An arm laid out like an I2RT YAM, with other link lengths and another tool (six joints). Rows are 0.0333 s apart.
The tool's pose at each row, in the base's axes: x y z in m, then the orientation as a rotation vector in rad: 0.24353, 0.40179, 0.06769, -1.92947, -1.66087, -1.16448; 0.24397, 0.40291, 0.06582, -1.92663, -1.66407, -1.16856; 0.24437, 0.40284, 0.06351, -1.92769, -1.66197, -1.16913; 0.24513, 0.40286, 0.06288, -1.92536, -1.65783, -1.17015; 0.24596, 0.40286, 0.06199, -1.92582, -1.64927, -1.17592; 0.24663, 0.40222, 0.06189, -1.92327, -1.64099, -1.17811; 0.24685, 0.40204, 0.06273, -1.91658, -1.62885, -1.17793; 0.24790, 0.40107, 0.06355, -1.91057, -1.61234, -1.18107; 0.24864, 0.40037, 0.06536, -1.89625, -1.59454, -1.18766; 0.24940, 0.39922, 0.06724, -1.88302, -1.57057, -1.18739; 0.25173, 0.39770, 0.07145, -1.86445, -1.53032, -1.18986; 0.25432, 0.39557, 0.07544, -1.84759, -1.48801, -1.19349; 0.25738, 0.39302, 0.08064, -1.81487, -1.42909, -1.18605
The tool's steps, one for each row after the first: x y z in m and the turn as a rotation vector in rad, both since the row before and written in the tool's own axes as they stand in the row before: -0.00069, -0.00034, 0.00209, -0.00141, 0.00153, -0.00379; -0.00180, -0.00019, 0.00149, -0.00080, 0.00036, 0.00147; -0.00048, 0.00055, 0.00067, 0.00086, 0.00355, 0.00223; -0.00069, 0.00055, 0.00083, -0.00351, 0.00487, 0.00444; -0.00050, 0.00077, -0.00016, 0.00045, 0.00576, 0.00477; 0.00053, 0.00046, -0.00055, 0.00447, 0.00948, 0.00749; 0.00001, 0.00143, -0.00081, 0.00209, 0.01179, 0.00970; 0.00098, 0.00129, -0.00130, 0.00431, 0.01866, 0.00833; 0.00080, 0.00144, -0.00165, 0.00839, 0.01880, 0.01487; 0.00252, 0.00346, -0.00268, 0.00980, 0.03005, 0.02466; 0.00217, 0.00375, -0.00290, 0.00765, 0.03021, 0.02604; 0.00317, 0.00441, -0.00366, 0.02344, 0.04450, 0.03940
